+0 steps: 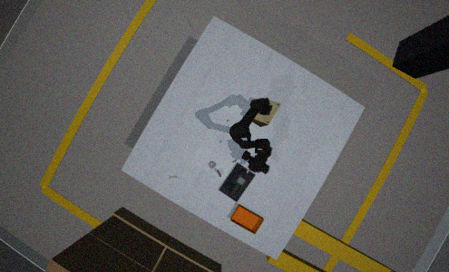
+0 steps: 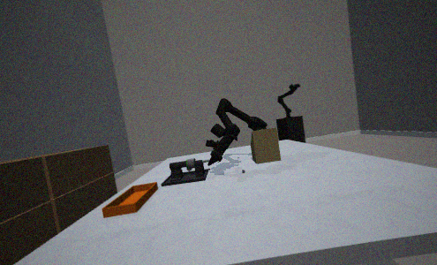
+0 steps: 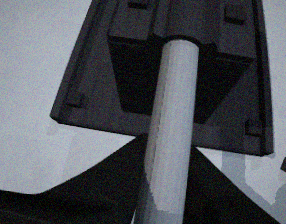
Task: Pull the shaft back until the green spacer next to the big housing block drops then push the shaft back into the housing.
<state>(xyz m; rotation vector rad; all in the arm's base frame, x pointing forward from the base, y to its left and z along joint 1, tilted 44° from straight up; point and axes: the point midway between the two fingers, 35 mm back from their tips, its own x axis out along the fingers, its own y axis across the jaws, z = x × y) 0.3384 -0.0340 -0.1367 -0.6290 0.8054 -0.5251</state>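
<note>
Now: gripper tip 40 mm short of the grey shaft, 20 mm below it and 10 mm to the left of it. Also, from my gripper tip: orange tray (340 mm ahead, 140 mm to the left, 50 mm below).
</note>
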